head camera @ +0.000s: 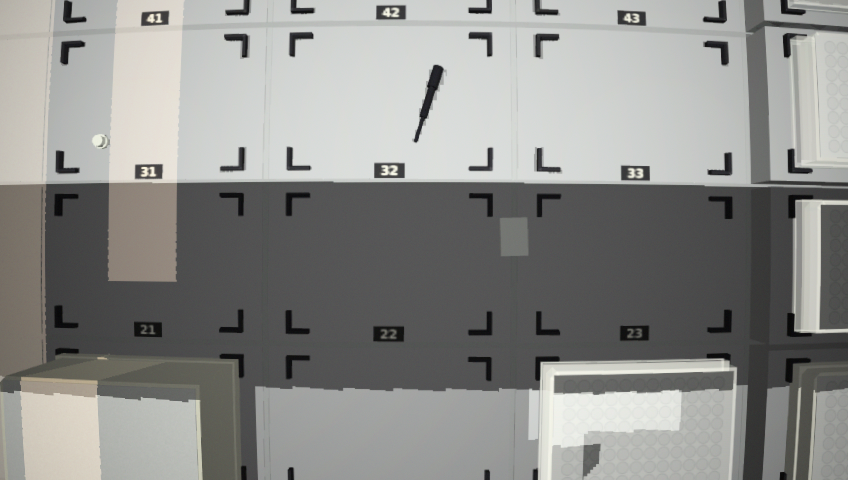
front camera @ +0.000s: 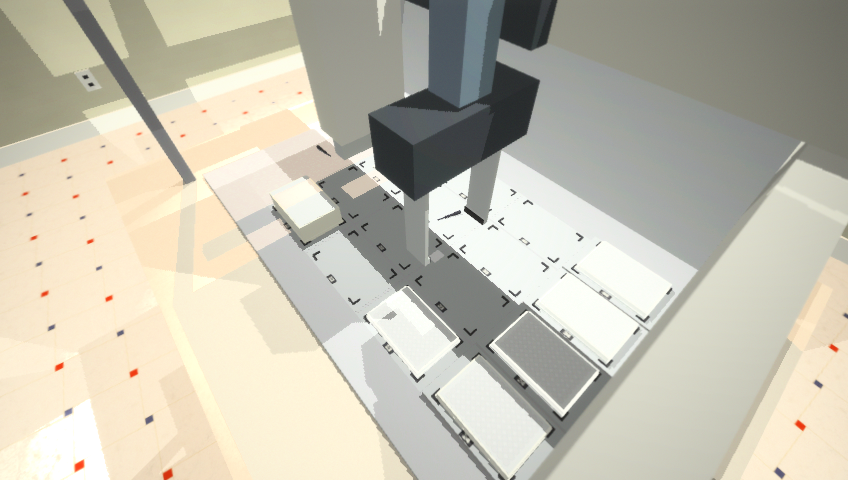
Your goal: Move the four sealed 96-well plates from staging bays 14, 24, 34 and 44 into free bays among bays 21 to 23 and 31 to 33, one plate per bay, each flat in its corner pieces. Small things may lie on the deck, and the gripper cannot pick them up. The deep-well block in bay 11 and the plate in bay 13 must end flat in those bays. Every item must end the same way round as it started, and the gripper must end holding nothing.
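Places are measured from the robot's base along level axes (x ahead, y left, z up), in metres.
Where they show: gripper, fingertip midpoint: (front camera: 448, 235); robot's base, origin of the base link: (front camera: 274, 207).
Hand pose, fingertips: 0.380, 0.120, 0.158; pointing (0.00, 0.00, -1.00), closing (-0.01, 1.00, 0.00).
Observation:
Things, the pixels of their top centre, and the offset from my fingertips, as dx, dy, dz. "pt": a spot on its surface instead.
- bay 14, surface spot: (head camera: 833, 422) pt +0.129, -0.068, -0.130
- bay 24, surface spot: (head camera: 836, 267) pt +0.127, +0.030, -0.129
- bay 34, surface spot: (head camera: 833, 101) pt +0.127, +0.134, -0.129
- bay 44, surface spot: (front camera: 621, 278) pt +0.178, +0.233, -0.129
- bay 13 plate, middle of its top: (head camera: 644, 433) (front camera: 411, 325) +0.012, -0.077, -0.144
- tall deep-well block, middle of its top: (head camera: 97, 451) (front camera: 303, 199) -0.316, -0.077, -0.116
- dark screwdriver-like tool, middle of its top: (head camera: 427, 101) (front camera: 449, 214) -0.128, +0.134, -0.151
- small white round piece, middle of its top: (head camera: 97, 140) -0.352, +0.112, -0.154
- small pale square, surface spot: (head camera: 513, 236) (front camera: 436, 255) pt -0.071, +0.049, -0.157
- dark tool, middle of its top: (front camera: 323, 149) -0.477, +0.054, -0.151
My gripper (front camera: 450, 239) is open, its two jaws wide apart with no plate between them, above the middle bays; it does not show in the head view. Sealed plates lie in bay 14 (front camera: 493, 416) (head camera: 833, 422), bay 24 (front camera: 544, 362) (head camera: 836, 267), bay 34 (front camera: 586, 318) (head camera: 833, 101) and bay 44 (front camera: 621, 278). The bay 13 plate (front camera: 413, 333) (head camera: 642, 416) sits within its corner pieces. The tall deep-well block (front camera: 305, 208) (head camera: 119, 416) stands in bay 11. Bays 21 to 23 and 31 to 33 hold no plates in the head view.
A dark screwdriver-like tool (front camera: 449, 215) (head camera: 428, 101) lies in bay 32. A small white round piece (head camera: 99, 140) lies in bay 31. A small pale square (front camera: 437, 255) (head camera: 513, 236) lies between bays 22 and 23. Another dark tool (front camera: 323, 149) lies beyond the block. A pale column (front camera: 357, 77) stands behind.

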